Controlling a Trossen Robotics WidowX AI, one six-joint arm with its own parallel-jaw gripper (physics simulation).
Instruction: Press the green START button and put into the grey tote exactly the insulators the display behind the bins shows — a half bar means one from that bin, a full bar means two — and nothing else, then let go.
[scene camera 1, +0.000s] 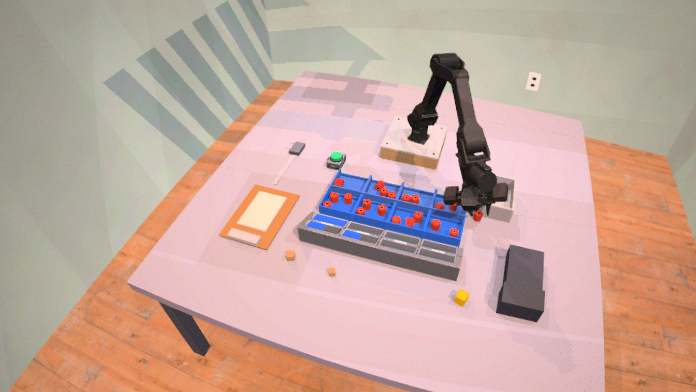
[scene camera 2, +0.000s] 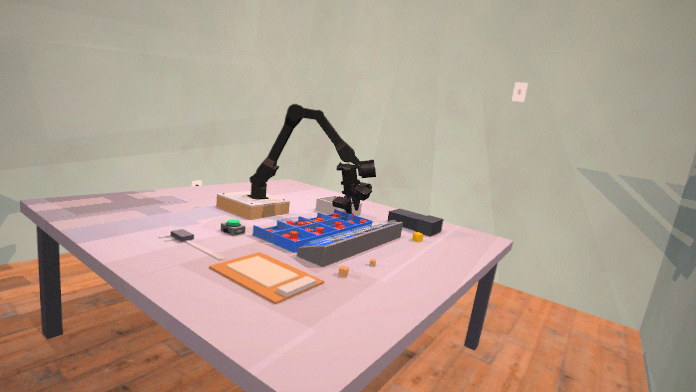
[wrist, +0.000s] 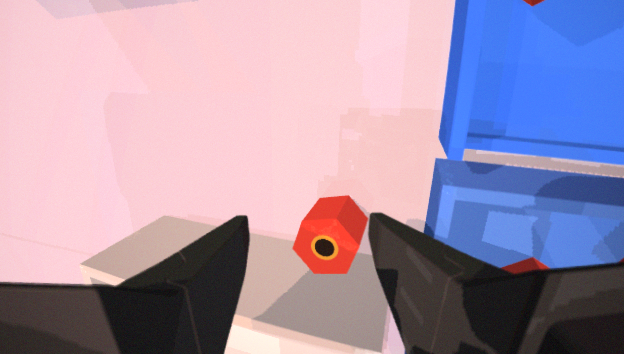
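My gripper (scene camera 1: 479, 212) (scene camera 2: 354, 207) (wrist: 309, 225) is partly open and low over the near wall of the grey tote (scene camera 1: 500, 212) (scene camera 2: 327, 206) (wrist: 150, 245). A loose red insulator (scene camera 1: 478, 215) (wrist: 330, 240) is outside the tote, between tote and bins; in the wrist view it shows between the fingertips, nearer the right one, not gripped. Blue bins (scene camera 1: 442, 238) (scene camera 2: 276, 240) (wrist: 545, 100) hold red insulators. The display (scene camera 1: 375, 250) (scene camera 2: 360, 247) shows one full and one half blue bar in its leftmost panel, and a half bar in the second. The green START button (scene camera 1: 336, 157) (scene camera 2: 233, 223) stands left. Most of the tote's inside is hidden.
A dark block (scene camera 1: 522, 282) (scene camera 2: 415, 222) stands near the tote. A yellow cube (scene camera 1: 461, 297) (scene camera 2: 417, 237) and two small orange cubes (scene camera 1: 290, 255) (scene camera 1: 331, 272) lie beyond the display. An orange board (scene camera 1: 265, 212) (scene camera 2: 265, 270) and a small grey device (scene camera 1: 297, 148) (scene camera 2: 182, 235) lie left.
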